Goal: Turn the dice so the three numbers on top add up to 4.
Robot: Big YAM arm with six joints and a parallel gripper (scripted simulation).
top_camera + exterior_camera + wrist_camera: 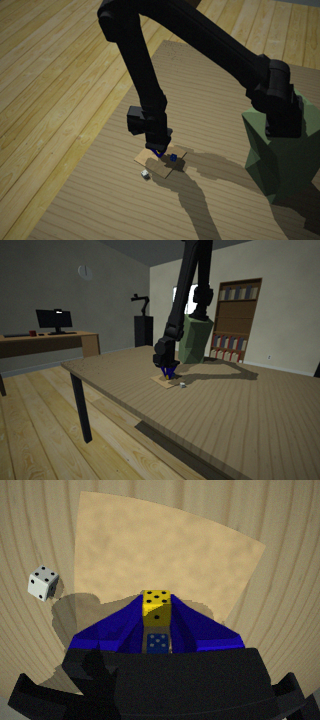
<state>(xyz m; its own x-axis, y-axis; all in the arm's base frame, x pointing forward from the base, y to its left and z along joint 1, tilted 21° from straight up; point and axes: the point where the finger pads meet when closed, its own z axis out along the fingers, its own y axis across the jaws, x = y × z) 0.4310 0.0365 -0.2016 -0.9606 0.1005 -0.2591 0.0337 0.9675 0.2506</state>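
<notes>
Right now my hand is right at the yellow die. From my hand the other things lie so: tan mat 20 mm below; blue die 50 mm behind; white die 100 mm to the left, 20 mm ahead, 10 mm below.
</notes>
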